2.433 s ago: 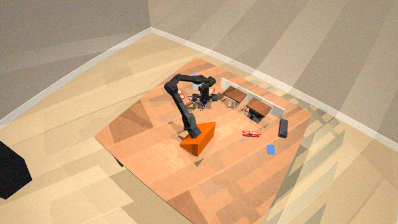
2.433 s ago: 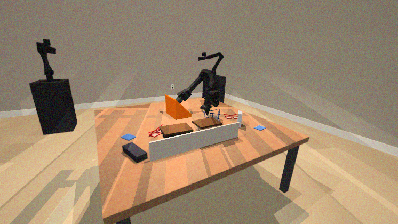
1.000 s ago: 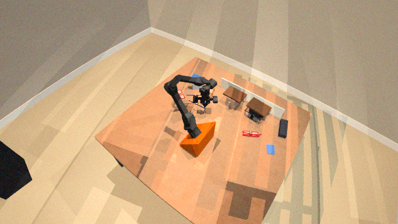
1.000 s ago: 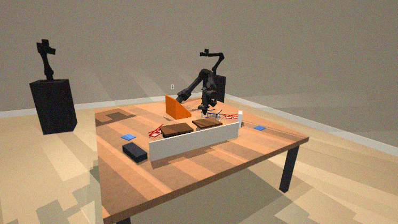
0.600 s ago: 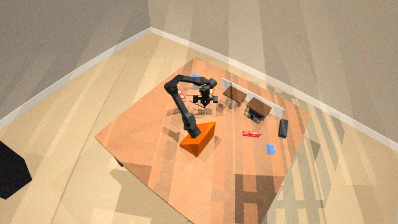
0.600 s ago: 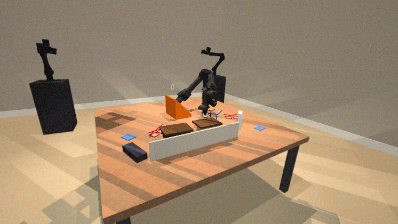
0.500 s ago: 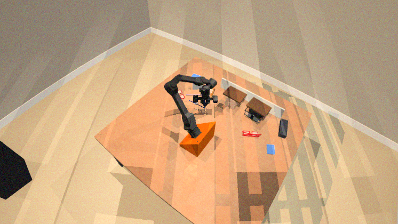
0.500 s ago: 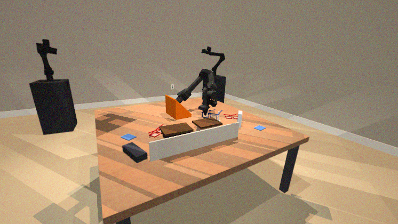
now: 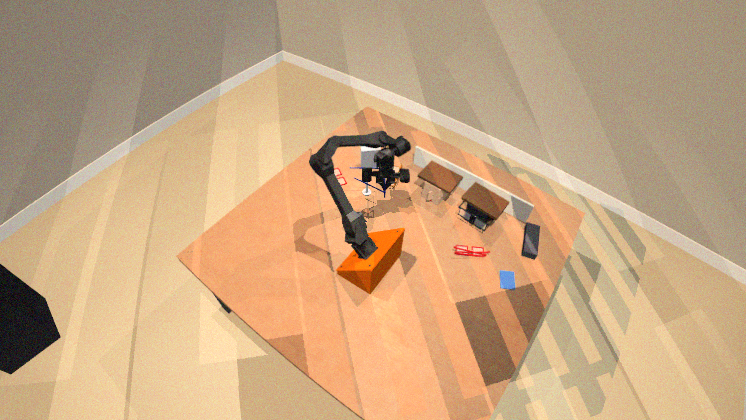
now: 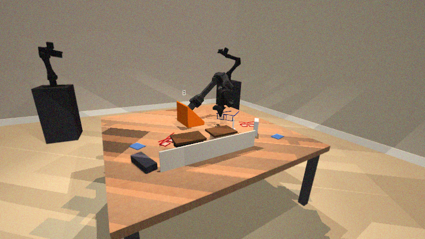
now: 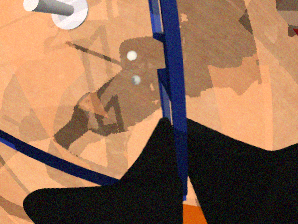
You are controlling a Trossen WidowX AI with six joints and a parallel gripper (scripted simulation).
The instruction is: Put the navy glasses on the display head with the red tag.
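Right now the grey peg stand is 10 mm ahead of my gripper tip, 110 mm to the left of it and 90 mm below it. Round my gripper tip: dark case: 280 mm ahead, 580 mm to the right, 90 mm below; white panel: 340 mm ahead, 220 mm to the right, 60 mm below.
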